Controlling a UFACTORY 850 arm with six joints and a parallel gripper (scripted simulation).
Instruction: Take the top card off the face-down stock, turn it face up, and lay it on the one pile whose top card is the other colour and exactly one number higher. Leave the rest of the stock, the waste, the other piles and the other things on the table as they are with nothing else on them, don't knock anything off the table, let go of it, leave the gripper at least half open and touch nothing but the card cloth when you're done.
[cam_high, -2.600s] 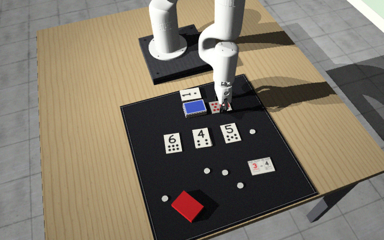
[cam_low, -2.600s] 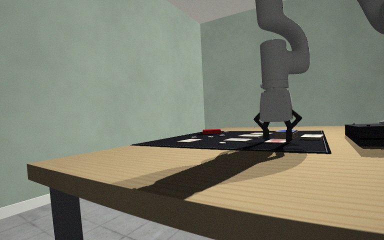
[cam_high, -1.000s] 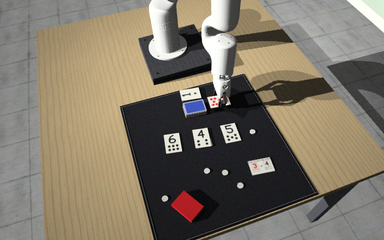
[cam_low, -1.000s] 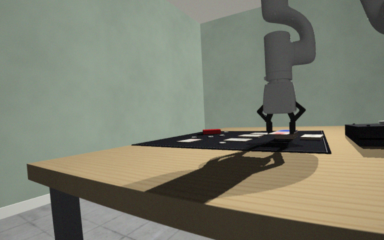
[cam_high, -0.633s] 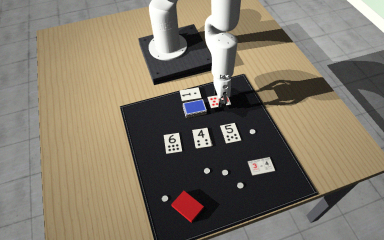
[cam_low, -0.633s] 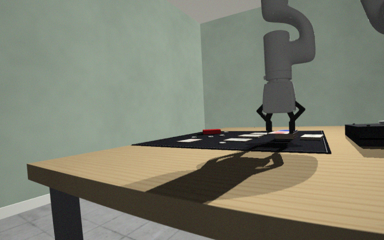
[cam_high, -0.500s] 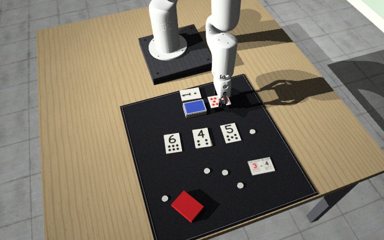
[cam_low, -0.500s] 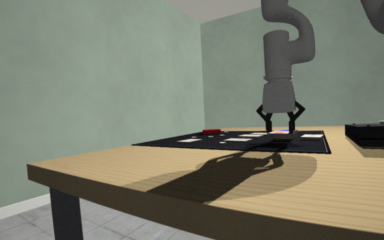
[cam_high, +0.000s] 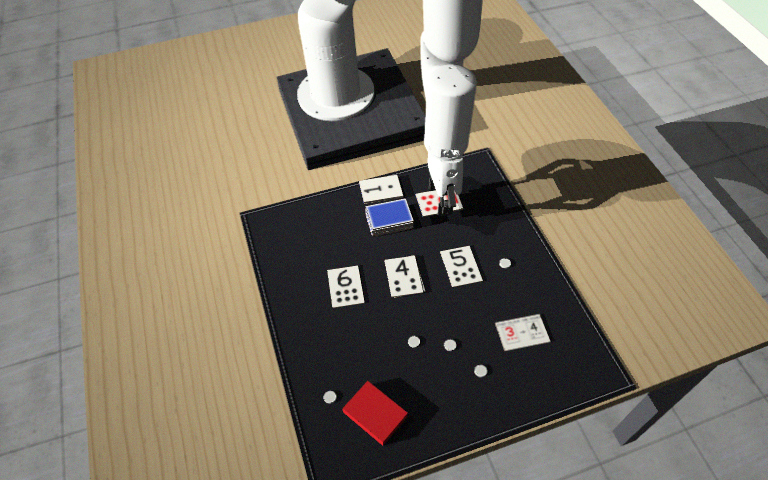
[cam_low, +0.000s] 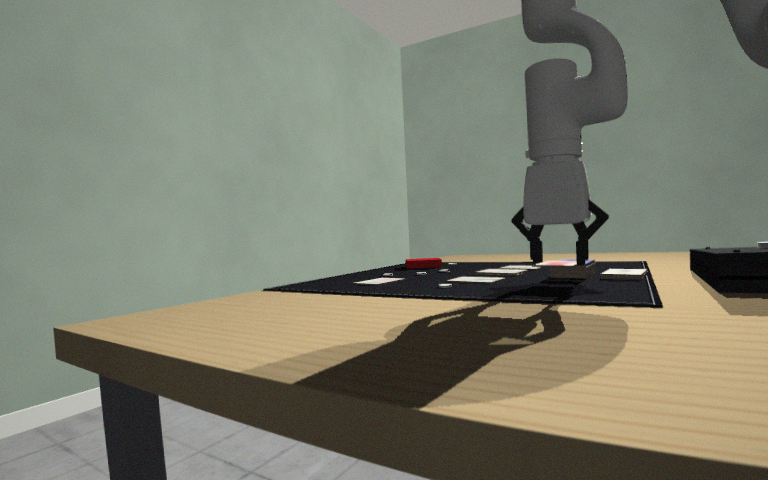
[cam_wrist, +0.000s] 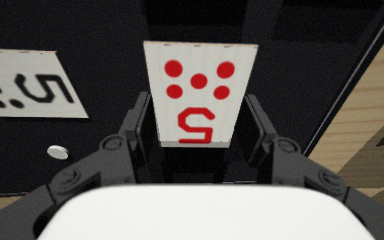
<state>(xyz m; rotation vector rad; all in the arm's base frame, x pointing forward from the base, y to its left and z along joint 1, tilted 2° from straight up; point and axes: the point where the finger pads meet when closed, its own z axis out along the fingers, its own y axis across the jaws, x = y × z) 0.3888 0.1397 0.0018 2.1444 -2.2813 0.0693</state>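
My hand is 190 mm short of the black card cloth, 110 mm to the left of it and 60 mm above it. Also, from my hand: red block 400 mm ahead, 260 mm to the right, 40 mm below; then rule card 330 mm ahead, 60 mm to the left, 40 mm below.
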